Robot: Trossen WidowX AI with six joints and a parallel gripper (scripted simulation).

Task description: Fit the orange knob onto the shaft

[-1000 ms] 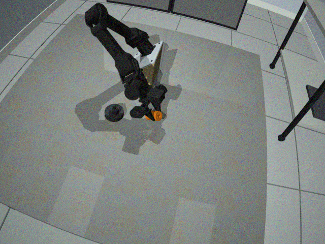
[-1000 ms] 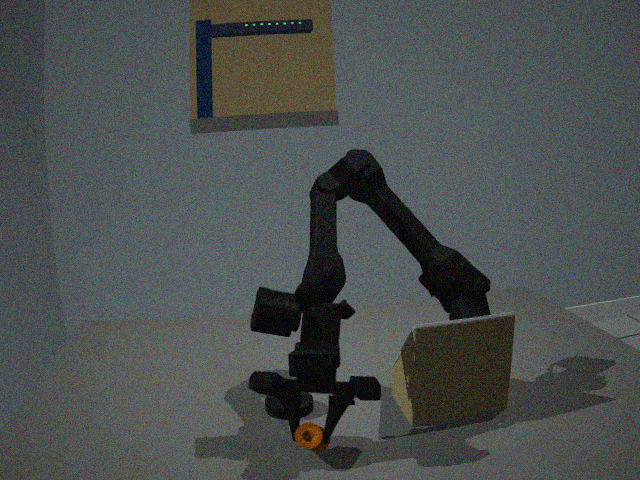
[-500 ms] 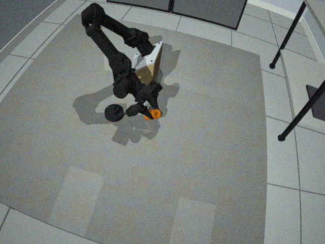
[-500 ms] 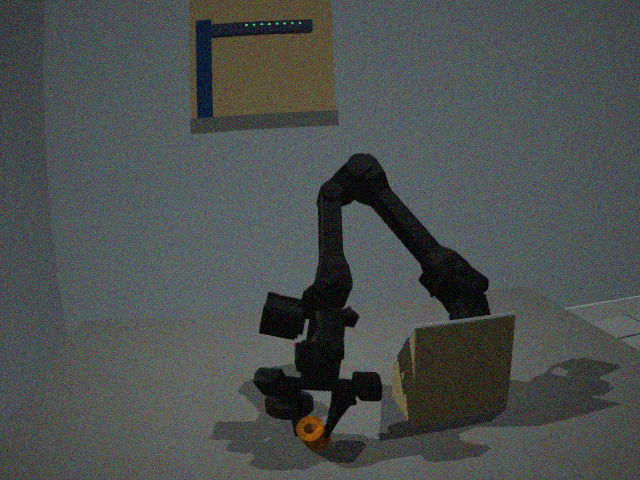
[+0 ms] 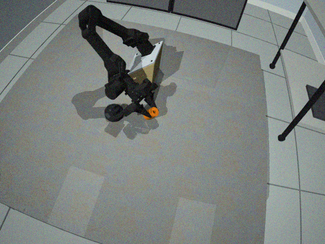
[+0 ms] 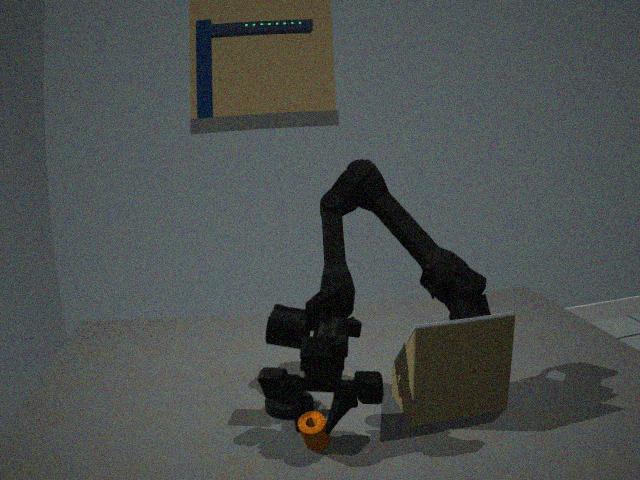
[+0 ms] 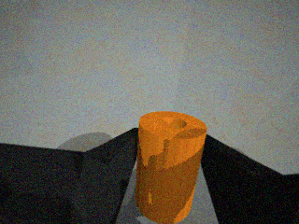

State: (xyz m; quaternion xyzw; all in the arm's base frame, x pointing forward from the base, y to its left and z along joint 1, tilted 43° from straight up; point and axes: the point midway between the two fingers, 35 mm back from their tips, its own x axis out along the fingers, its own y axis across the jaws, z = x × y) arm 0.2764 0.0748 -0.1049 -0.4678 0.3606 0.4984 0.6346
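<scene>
Now: the orange knob 2 cm to the right of my gripper tip and 1 cm below it. From my gripper tip the other things lie so: dark round pedestal 5 cm ahead, 17 cm to the right, 1 cm below.
</scene>
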